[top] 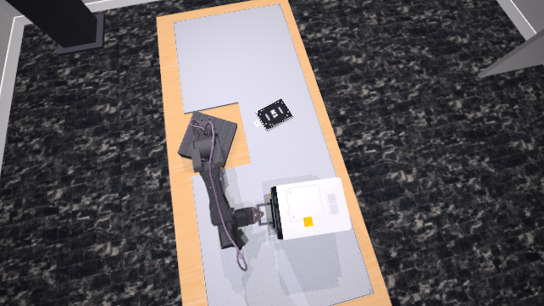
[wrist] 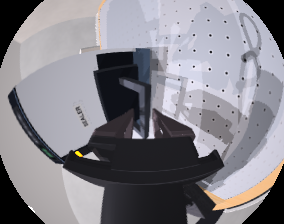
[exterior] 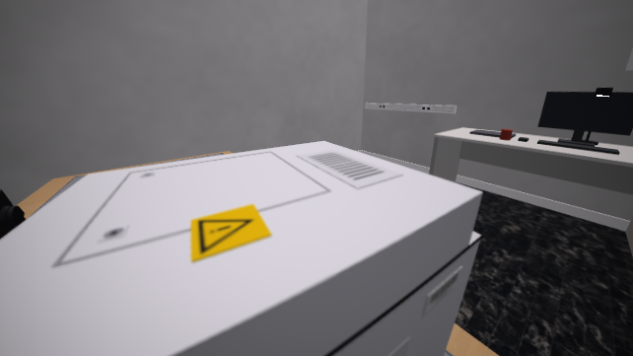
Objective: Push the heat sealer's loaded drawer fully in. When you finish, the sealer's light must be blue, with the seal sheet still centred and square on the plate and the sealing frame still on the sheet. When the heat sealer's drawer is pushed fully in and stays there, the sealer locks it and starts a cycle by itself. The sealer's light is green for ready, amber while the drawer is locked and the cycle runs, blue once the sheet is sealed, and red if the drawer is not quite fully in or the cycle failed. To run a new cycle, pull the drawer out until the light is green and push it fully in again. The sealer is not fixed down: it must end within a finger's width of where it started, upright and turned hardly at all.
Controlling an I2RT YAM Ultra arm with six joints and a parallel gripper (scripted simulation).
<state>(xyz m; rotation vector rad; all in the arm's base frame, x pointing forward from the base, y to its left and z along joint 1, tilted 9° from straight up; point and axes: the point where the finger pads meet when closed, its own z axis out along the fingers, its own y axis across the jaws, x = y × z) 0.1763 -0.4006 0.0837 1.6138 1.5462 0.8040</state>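
Right now the sealer drawer is 11 cm ahead of my hand, 1 cm to the right of it and 1 cm below it.
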